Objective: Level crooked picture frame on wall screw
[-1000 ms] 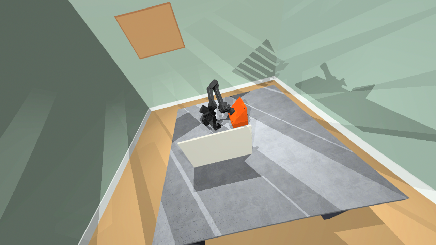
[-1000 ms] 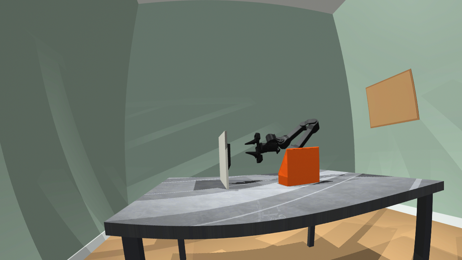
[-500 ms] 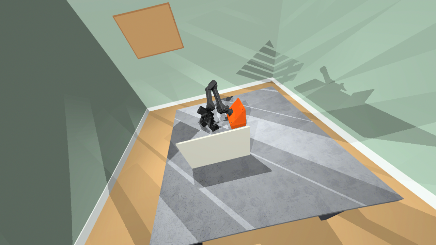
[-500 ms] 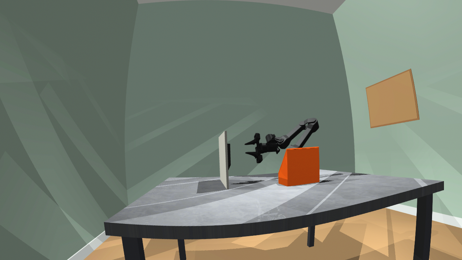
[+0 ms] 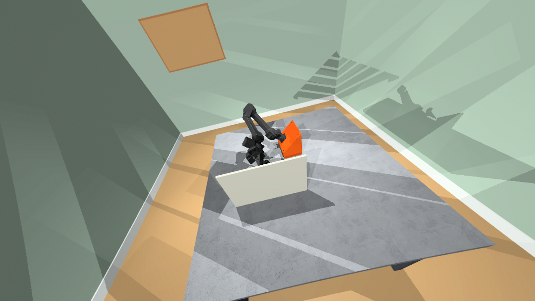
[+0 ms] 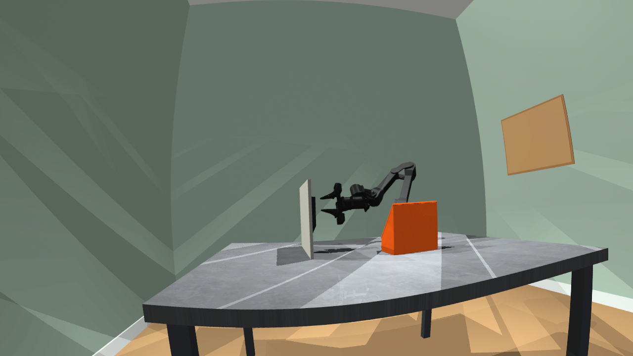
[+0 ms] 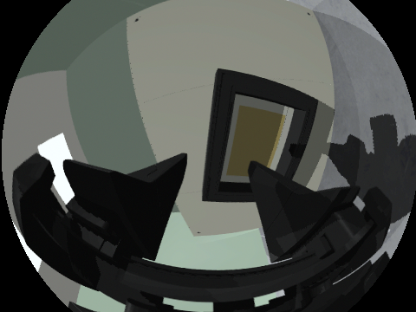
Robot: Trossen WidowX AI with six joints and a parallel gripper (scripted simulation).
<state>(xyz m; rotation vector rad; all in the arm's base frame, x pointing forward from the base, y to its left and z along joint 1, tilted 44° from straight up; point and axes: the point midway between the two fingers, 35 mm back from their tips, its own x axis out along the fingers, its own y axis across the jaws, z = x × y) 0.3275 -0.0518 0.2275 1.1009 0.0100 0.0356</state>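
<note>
Now: the picture frame 5 cm below my gripper tip, 5 cm ahead of it and 2 cm to the left of it. Also, from my gripper tip: wall panel (7 cm ahead, 6 cm below, 1 cm to the left).
</note>
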